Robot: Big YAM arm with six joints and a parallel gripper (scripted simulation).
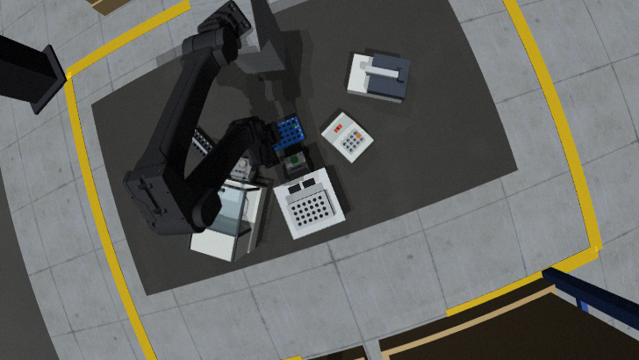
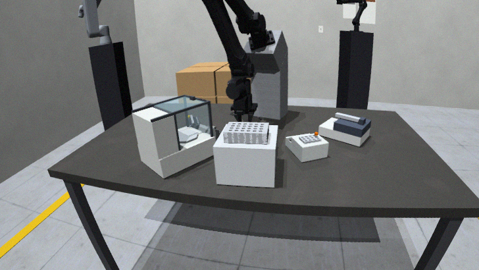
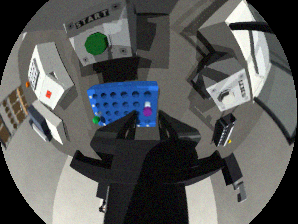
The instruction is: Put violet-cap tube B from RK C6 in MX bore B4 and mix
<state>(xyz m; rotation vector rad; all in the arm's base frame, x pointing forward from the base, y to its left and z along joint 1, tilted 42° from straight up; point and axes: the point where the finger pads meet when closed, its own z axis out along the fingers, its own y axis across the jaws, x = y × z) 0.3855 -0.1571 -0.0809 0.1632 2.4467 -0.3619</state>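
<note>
My gripper is now 5 cm to the right of the blue tube rack RK and 4 cm above it. Round my hand: green start key 11 cm ahead, 3 cm to the left, 1 cm above; then dry block DB 15 cm ahead, 22 cm to the left, 3 cm below; then green-capped tube 1 cm ahead, 10 cm to the left, 3 cm below.
</note>
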